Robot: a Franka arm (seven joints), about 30 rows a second.
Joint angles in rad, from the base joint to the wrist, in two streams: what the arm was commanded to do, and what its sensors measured. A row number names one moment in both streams.
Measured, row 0:
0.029 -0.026 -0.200 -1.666 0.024 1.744 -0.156
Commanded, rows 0 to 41:
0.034 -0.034 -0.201 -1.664 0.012 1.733 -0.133
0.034 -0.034 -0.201 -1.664 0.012 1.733 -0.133
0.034 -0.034 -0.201 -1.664 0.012 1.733 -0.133
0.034 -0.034 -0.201 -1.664 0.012 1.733 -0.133
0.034 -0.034 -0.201 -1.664 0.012 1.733 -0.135
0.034 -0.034 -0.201 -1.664 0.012 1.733 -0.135
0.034 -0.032 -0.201 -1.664 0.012 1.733 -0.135
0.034 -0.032 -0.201 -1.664 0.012 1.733 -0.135
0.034 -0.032 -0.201 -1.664 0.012 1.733 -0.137
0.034 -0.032 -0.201 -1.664 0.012 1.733 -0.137
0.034 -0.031 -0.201 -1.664 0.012 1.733 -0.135
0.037 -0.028 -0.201 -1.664 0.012 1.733 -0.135
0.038 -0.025 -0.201 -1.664 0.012 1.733 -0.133
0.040 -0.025 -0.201 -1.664 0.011 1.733 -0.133
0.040 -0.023 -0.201 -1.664 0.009 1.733 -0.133
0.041 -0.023 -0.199 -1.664 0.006 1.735 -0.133
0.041 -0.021 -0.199 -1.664 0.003 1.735 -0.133
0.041 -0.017 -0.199 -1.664 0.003 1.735 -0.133
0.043 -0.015 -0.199 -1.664 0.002 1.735 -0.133
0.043 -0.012 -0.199 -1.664 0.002 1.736 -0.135
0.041 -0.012 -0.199 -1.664 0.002 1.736 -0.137
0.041 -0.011 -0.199 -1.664 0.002 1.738 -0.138
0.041 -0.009 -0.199 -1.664 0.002 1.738 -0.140
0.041 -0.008 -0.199 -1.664 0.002 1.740 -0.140
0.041 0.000 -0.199 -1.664 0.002 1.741 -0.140
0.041 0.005 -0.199 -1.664 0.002 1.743 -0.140
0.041 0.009 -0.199 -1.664 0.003 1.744 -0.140
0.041 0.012 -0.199 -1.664 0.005 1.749 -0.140
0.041 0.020 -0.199 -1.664 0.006 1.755 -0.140
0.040 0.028 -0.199 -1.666 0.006 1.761 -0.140
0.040 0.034 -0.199 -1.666 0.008 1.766 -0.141
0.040 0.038 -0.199 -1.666 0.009 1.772 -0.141
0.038 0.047 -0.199 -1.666 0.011 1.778 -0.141
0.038 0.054 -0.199 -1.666 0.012 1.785 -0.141
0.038 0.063 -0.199 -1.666 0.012 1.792 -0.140
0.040 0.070 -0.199 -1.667 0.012 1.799 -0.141
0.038 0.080 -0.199 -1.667 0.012 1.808 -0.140
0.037 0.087 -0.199 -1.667 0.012 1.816 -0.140
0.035 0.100 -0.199 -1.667 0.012 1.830 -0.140
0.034 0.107 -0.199 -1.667 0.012 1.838 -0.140
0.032 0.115 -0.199 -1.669 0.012 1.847 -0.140
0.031 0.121 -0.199 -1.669 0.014 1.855 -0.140
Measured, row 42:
0.033 0.084 -0.198 -1.671 0.024 1.812 -0.156
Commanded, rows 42 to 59:
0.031 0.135 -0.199 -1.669 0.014 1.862 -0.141
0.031 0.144 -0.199 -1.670 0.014 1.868 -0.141
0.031 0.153 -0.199 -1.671 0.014 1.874 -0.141
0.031 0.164 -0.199 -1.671 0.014 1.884 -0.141
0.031 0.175 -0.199 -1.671 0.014 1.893 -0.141
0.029 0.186 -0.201 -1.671 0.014 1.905 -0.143
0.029 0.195 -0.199 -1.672 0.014 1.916 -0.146
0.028 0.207 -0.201 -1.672 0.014 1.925 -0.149
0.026 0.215 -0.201 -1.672 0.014 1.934 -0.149
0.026 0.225 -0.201 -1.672 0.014 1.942 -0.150
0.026 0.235 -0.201 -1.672 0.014 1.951 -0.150
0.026 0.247 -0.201 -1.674 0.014 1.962 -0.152
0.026 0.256 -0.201 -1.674 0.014 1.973 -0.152
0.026 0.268 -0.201 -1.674 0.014 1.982 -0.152
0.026 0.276 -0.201 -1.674 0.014 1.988 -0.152
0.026 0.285 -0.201 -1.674 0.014 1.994 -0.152
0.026 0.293 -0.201 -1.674 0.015 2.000 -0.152
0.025 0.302 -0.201 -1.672 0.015 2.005 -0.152
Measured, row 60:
0.027 0.264 -0.200 -1.679 0.024 1.973 -0.156
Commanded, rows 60 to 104:
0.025 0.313 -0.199 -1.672 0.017 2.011 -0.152
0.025 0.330 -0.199 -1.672 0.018 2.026 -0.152
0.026 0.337 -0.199 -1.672 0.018 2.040 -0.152
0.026 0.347 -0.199 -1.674 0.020 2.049 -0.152
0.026 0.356 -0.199 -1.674 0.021 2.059 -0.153
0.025 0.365 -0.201 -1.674 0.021 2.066 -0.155
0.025 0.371 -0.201 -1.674 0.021 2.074 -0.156
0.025 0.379 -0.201 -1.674 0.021 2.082 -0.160
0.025 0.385 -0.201 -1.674 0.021 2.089 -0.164
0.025 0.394 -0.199 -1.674 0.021 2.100 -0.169
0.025 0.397 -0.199 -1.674 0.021 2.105 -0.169
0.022 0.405 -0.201 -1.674 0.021 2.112 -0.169
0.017 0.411 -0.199 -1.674 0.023 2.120 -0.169
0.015 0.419 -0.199 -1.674 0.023 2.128 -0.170
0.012 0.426 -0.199 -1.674 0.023 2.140 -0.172
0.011 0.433 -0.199 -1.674 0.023 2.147 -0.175
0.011 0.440 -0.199 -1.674 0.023 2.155 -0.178
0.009 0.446 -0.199 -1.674 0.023 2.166 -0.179
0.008 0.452 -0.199 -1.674 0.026 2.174 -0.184
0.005 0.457 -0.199 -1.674 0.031 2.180 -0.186
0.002 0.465 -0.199 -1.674 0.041 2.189 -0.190
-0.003 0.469 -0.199 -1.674 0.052 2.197 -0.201
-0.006 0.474 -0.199 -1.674 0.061 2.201 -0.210
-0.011 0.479 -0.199 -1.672 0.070 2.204 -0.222
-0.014 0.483 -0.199 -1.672 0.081 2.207 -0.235
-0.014 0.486 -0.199 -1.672 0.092 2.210 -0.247
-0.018 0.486 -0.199 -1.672 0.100 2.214 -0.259
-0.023 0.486 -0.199 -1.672 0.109 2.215 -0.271
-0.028 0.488 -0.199 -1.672 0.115 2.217 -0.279
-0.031 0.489 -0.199 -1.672 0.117 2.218 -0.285
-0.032 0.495 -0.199 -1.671 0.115 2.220 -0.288
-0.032 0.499 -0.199 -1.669 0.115 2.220 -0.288
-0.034 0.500 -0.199 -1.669 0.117 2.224 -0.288
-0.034 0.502 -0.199 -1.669 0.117 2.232 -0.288
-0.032 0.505 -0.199 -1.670 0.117 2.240 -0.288
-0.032 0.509 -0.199 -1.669 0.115 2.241 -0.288
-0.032 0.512 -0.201 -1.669 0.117 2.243 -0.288
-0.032 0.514 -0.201 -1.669 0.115 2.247 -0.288
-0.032 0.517 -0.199 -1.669 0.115 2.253 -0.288
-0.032 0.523 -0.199 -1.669 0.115 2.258 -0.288
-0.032 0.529 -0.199 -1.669 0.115 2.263 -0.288
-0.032 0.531 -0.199 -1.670 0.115 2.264 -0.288
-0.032 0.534 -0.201 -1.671 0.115 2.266 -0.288
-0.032 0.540 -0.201 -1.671 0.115 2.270 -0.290
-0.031 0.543 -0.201 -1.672 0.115 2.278 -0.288
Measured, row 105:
-0.030 0.515 -0.200 -1.681 0.086 2.248 -0.260
